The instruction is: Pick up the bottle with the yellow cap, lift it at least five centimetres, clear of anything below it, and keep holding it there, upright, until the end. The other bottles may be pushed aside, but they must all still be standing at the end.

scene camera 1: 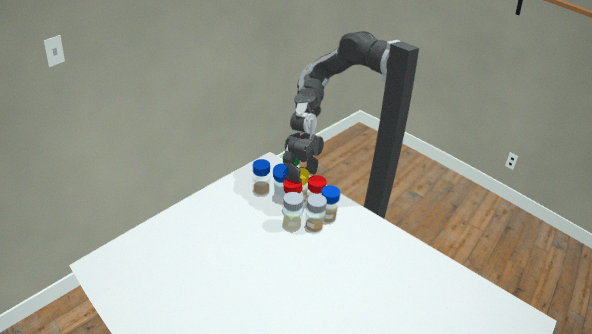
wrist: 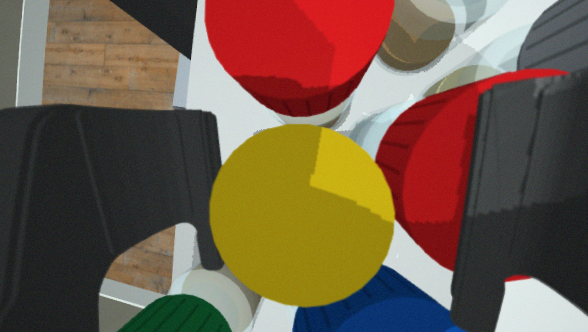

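Note:
The bottle with the yellow cap stands upright among the other bottles; its body is mostly hidden. My gripper is open and points down around the yellow cap. In the wrist view the cap lies between the fingers, close to the left finger, with a wider gap to the right finger. One red-capped bottle shows between the yellow cap and the right finger, which partly covers it. Another red-capped bottle stands beside the yellow one, at the top of the wrist view.
A green-capped bottle and a blue-capped bottle are close by. Other blue-capped bottles and two grey-capped bottles stand on the white table. The dark post rises behind.

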